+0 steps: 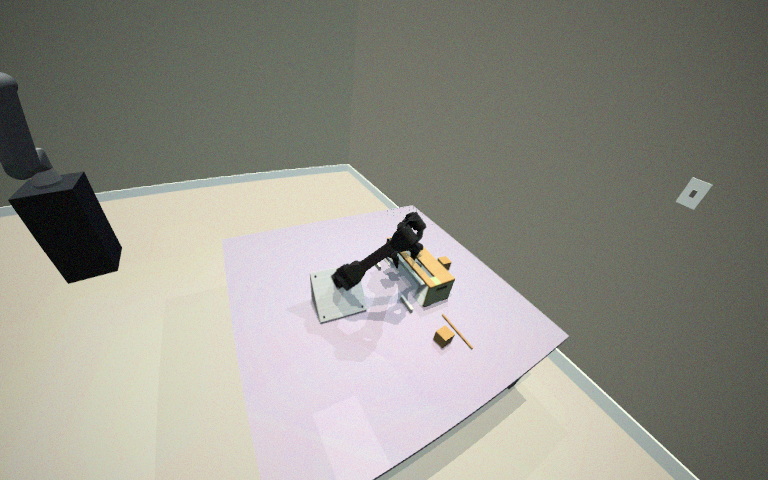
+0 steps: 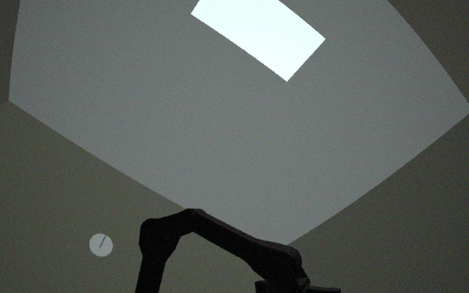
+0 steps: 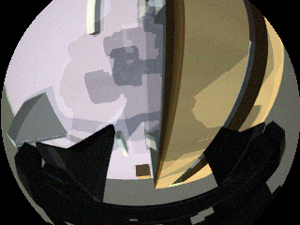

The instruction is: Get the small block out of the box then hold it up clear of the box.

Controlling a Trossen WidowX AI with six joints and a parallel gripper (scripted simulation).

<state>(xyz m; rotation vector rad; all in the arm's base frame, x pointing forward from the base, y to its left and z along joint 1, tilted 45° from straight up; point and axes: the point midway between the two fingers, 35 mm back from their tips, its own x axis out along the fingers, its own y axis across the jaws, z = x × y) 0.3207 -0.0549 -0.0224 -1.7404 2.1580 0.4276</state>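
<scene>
Right now the wooden box is 3 cm ahead of my gripper tip, 1 cm to the right of it and 2 cm below it. Also, from my gripper tip: thin wooden stick: 1 cm ahead, 37 cm to the right, 8 cm below.
</scene>
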